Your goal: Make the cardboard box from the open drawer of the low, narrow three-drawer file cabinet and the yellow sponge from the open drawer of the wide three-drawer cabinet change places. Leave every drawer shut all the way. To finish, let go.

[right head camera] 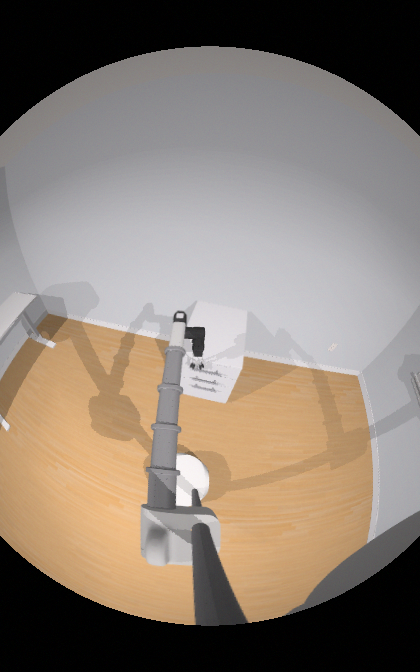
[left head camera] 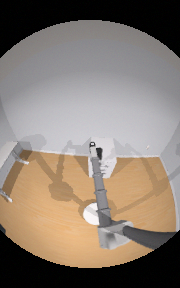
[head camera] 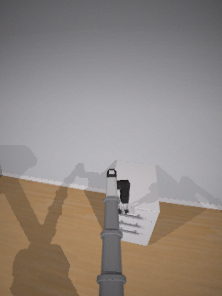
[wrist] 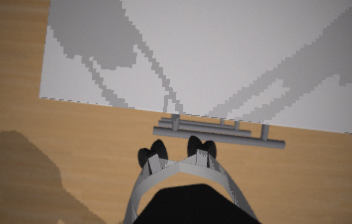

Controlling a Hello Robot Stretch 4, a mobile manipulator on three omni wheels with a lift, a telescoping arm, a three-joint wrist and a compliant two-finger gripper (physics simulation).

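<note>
The low, narrow white file cabinet (head camera: 139, 180) (left head camera: 107, 145) (right head camera: 224, 325) (wrist: 225, 50) stands against the wall. Three bar handles show on its front, the top handle (wrist: 220, 137) nearest the wrist camera. Its three drawers look shut, and their insides are hidden. My gripper (head camera: 123, 212) (right head camera: 197, 366) (wrist: 176, 150) is open, its fingertips apart with nothing between them. It points down just in front of the cabinet's top front edge, beside the top handle and toward its left end. The cardboard box, the yellow sponge and the wide cabinet do not show.
My extended arm (head camera: 111, 245) (left head camera: 101, 192) (right head camera: 167, 425) reaches over the floor along the cabinet's left side. A white table-like piece (left head camera: 6, 152) (right head camera: 15, 311) stands at the far left. Part of a grey-white object (right head camera: 416, 386) shows at the right edge. Wall lies behind the cabinet.
</note>
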